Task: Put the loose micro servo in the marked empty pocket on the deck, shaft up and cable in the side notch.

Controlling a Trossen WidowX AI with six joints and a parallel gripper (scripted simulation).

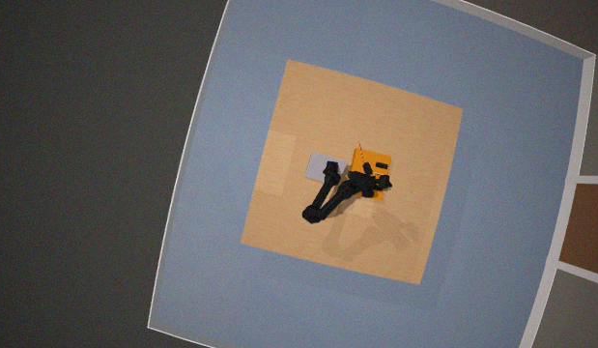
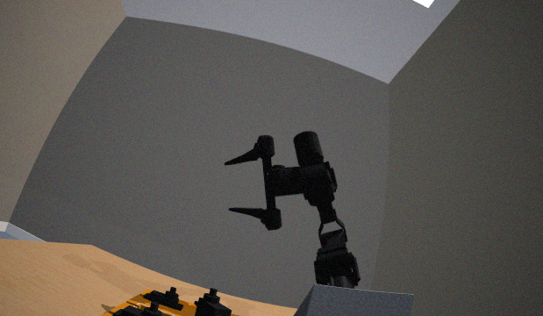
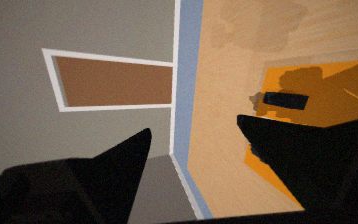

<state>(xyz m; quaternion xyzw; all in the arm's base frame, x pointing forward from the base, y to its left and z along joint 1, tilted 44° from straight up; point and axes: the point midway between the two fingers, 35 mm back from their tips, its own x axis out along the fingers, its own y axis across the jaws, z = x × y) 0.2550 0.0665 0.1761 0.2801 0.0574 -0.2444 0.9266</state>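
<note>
Right now the orange deck is 40 mm behind my gripper tip, 70 mm to the left of it and 300 mm below it.
</note>
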